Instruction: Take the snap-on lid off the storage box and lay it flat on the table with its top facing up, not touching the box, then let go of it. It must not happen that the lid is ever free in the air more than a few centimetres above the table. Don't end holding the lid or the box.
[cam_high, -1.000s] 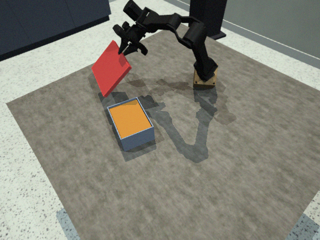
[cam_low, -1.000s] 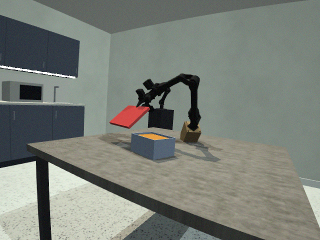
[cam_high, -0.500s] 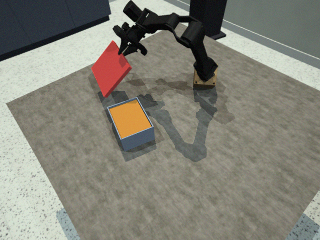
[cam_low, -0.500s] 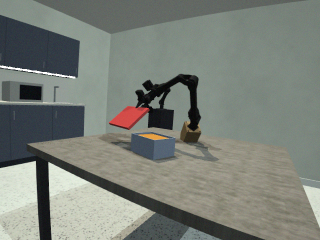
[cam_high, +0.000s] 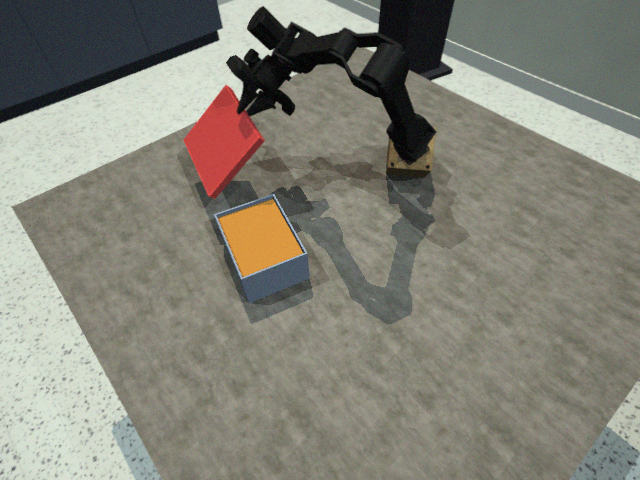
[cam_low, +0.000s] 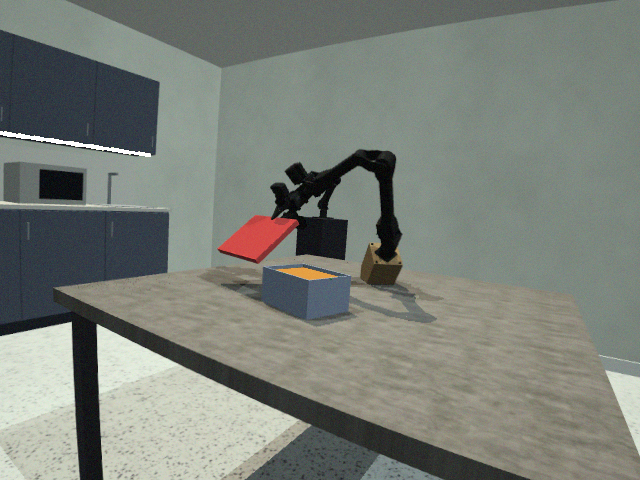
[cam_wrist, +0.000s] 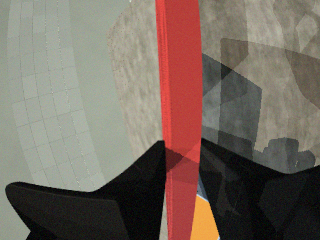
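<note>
Right now my hand is 90 mm short of the red lid and 70 mm above it. From my hand the other things lie so: blue storage box 110 mm ahead, 270 mm to the left, 190 mm below.
</note>
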